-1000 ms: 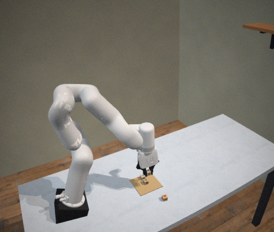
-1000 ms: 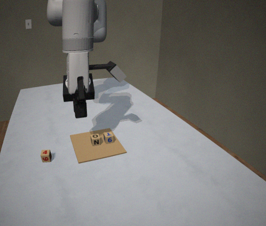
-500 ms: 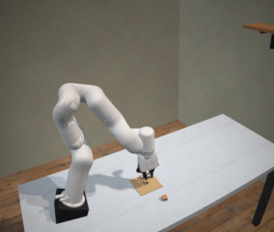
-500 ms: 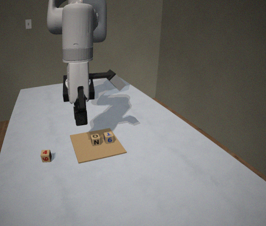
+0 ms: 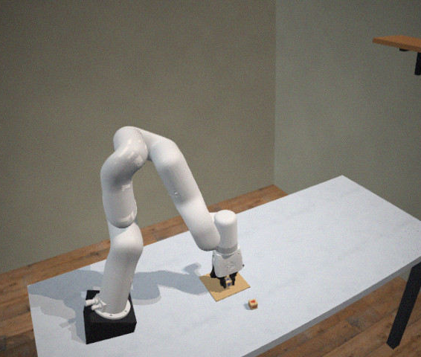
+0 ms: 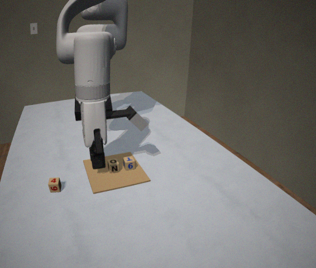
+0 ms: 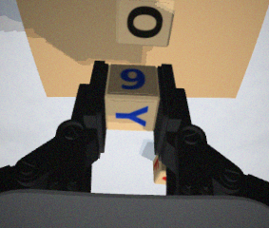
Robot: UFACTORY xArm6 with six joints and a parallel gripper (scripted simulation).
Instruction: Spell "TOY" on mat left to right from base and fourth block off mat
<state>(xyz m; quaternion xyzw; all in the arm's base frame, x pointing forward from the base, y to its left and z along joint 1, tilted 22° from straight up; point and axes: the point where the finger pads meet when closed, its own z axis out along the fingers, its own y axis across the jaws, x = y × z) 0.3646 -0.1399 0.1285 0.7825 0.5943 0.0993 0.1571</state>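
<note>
My hand is 1 cm short of the tan mat, 4 cm to the right of it and 4 cm above it. From my hand the other things lie so: Y block: 1 cm below.
</note>
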